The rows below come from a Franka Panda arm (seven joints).
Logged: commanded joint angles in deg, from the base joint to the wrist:
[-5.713, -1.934, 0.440, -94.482, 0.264, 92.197, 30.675]
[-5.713, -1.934, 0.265, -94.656, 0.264, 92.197, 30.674]
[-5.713, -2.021, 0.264, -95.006, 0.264, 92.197, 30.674]
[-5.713, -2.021, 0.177, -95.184, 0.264, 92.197, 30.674]
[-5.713, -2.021, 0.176, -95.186, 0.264, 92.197, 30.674]
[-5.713, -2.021, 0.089, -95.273, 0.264, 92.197, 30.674]
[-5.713, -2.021, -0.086, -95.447, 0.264, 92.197, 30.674]
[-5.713, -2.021, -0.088, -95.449, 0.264, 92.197, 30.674]
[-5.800, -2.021, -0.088, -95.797, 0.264, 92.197, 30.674]
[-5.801, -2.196, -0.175, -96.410, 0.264, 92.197, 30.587]
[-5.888, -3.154, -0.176, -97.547, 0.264, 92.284, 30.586]
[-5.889, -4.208, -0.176, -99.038, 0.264, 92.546, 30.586]
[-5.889, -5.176, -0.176, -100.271, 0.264, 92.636, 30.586]
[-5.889, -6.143, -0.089, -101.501, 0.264, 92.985, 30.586]
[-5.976, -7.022, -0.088, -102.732, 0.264, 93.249, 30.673]
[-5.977, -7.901, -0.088, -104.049, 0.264, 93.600, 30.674]
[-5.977, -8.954, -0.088, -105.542, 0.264, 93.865, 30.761]
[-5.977, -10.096, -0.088, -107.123, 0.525, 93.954, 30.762]
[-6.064, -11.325, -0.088, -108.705, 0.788, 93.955, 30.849]
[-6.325, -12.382, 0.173, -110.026, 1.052, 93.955, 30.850]
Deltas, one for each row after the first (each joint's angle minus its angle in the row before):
[0.000, 0.000, -0.175, -0.174, 0.000, 0.000, -0.001]
[0.000, -0.087, -0.001, -0.350, 0.000, 0.000, 0.000]
[0.000, 0.000, -0.087, -0.178, 0.000, 0.000, 0.000]
[0.000, 0.000, -0.001, -0.002, 0.000, 0.000, 0.000]
[0.000, 0.000, -0.087, -0.087, 0.000, 0.000, 0.000]
[0.000, 0.000, -0.175, -0.174, 0.000, 0.000, 0.000]
[0.000, 0.000, -0.002, -0.002, 0.000, 0.000, 0.000]
[-0.087, 0.000, 0.000, -0.348, 0.000, 0.000, 0.000]
[-0.001, -0.175, -0.087, -0.613, 0.000, 0.000, -0.087]
[-0.087, -0.958, -0.001, -1.137, 0.000, 0.087, -0.001]
[-0.001, -1.054, 0.000, -1.491, 0.000, 0.262, 0.000]
[0.000, -0.968, 0.000, -1.233, 0.000, 0.090, 0.000]
[0.000, -0.967, 0.087, -1.230, 0.000, 0.349, 0.000]
[-0.087, -0.879, 0.001, -1.231, 0.000, 0.264, 0.087]
[-0.001, -0.879, 0.000, -1.317, 0.000, 0.351, 0.001]
[0.000, -1.053, 0.000, -1.493, 0.000, 0.265, 0.087]
[0.000, -1.142, 0.000, -1.581, 0.261, 0.089, 0.001]
[-0.087, -1.229, 0.000, -1.582, 0.263, 0.001, 0.087]
[-0.261, -1.057, 0.261, -1.321, 0.264, 0.000, 0.001]

